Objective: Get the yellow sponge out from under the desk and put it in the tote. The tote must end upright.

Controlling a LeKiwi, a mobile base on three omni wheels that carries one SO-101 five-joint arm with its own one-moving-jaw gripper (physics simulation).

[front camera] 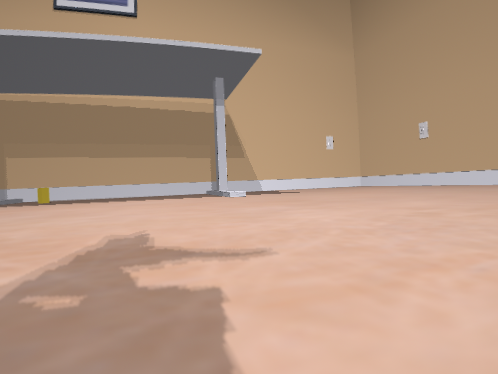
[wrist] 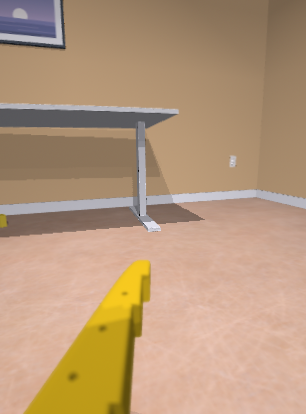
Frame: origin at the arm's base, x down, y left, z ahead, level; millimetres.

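Seen in the pictures: hand, its tool point: [wrist: 150, 275].
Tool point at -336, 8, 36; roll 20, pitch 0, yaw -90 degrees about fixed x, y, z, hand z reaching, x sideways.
Pixels of each thing's top centre, then the offset from my tool point to it, as dx, dy, dz. "spot": a spot on its surface instead. Level surfaces: height alone.
- yellow sponge, centre of its top: [front camera: 43, 187] +342, +1076, +1469
- desk, height of its surface: dx -270
- desk's right leg, a spot on its surface: [front camera: 220, 140] spot: +105, +115, +1646
The yellow sponge [front camera: 43, 195] [wrist: 3, 221] is a small upright block on the floor under the desk [front camera: 120, 65] [wrist: 75, 118], far off at the left. In the wrist view it is partly cut off by the left edge. My gripper is fully open and empty: its yellow notched fixed jaw shows in the wrist view, and the moving jaw is out of the picture. The jaw is far in front of the desk, to the right of the sponge. The gripper does not show in the front camera view. The tote does not show in either view.
The desk's right leg [front camera: 220, 140] [wrist: 142, 170] stands on a foot to the right of the sponge. Part of another foot [front camera: 11, 201] shows at the far left. A white baseboard runs behind the desk. The arm's shadow lies on the near floor.
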